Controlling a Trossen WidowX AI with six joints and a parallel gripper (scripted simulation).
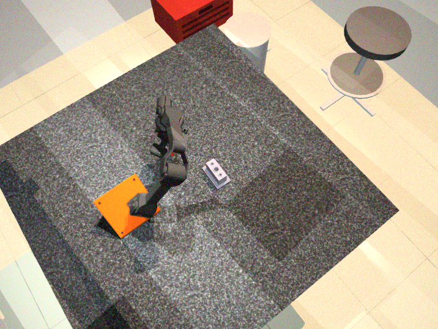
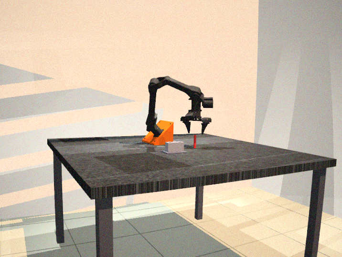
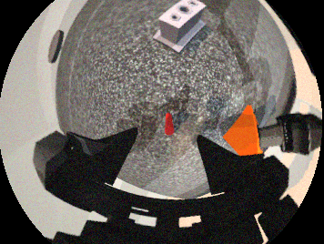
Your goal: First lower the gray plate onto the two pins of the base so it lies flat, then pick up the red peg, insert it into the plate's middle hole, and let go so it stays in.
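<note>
My gripper tip is now 50 mm above the red peg. Round my gripper tip: gray plate (70 mm ahead, 210 mm to the right, 40 mm below); base (70 mm ahead, 210 mm to the right, 80 mm below).
</note>
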